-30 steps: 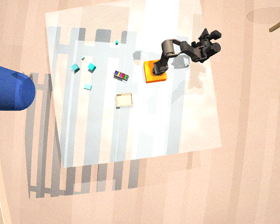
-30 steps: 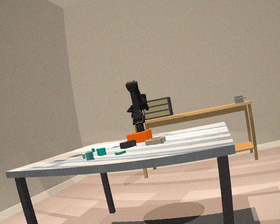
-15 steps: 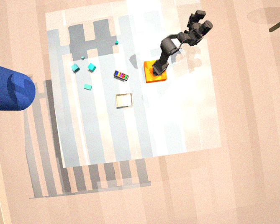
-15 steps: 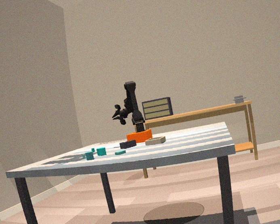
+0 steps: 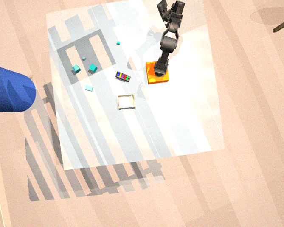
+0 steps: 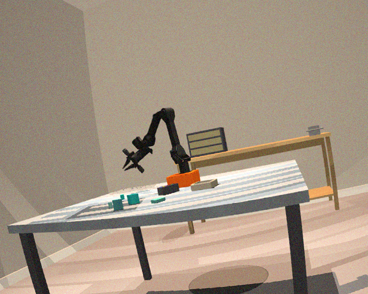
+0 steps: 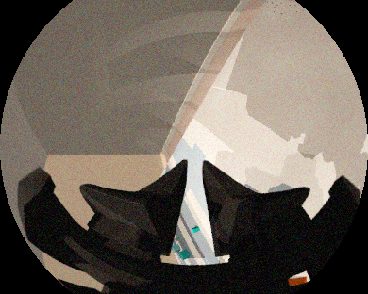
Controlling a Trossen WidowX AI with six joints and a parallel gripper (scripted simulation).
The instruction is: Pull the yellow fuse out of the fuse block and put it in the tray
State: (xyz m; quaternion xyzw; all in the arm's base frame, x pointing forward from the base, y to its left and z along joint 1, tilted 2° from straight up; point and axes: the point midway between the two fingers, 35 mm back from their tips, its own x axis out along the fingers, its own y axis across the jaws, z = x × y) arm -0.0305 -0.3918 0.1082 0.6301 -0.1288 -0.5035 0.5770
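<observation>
Now: the yellow fuse 310 mm ahead of my gripper tip, 410 mm to the left of it and 130 mm below it. From my gripper tip the other things lie so: beige tray (270 mm ahead, 610 mm to the left, 150 mm below).
</observation>
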